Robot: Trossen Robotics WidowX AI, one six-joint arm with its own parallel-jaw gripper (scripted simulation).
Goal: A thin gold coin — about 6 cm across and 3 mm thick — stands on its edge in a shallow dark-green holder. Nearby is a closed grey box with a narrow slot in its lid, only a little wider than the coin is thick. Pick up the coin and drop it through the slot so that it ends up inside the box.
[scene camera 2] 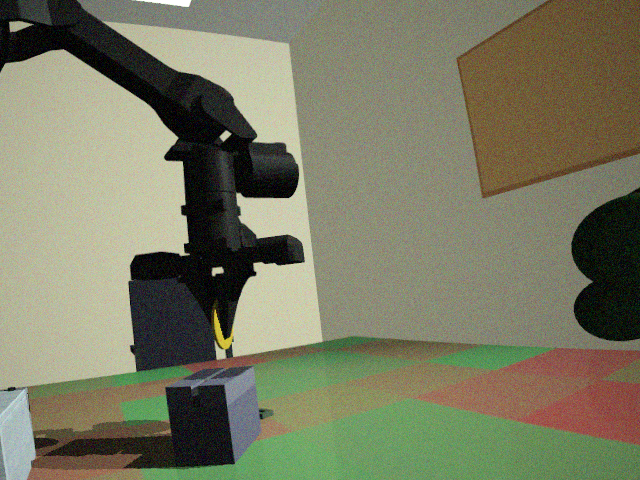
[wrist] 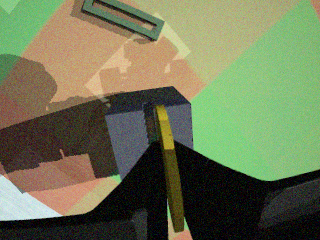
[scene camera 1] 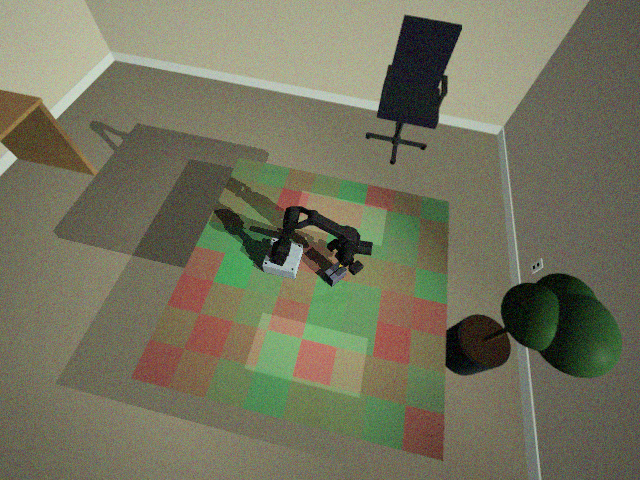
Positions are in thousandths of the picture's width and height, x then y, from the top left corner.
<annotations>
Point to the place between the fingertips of my gripper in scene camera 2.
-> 351,705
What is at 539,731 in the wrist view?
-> A coin.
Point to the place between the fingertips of my gripper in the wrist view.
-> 511,619
</annotations>
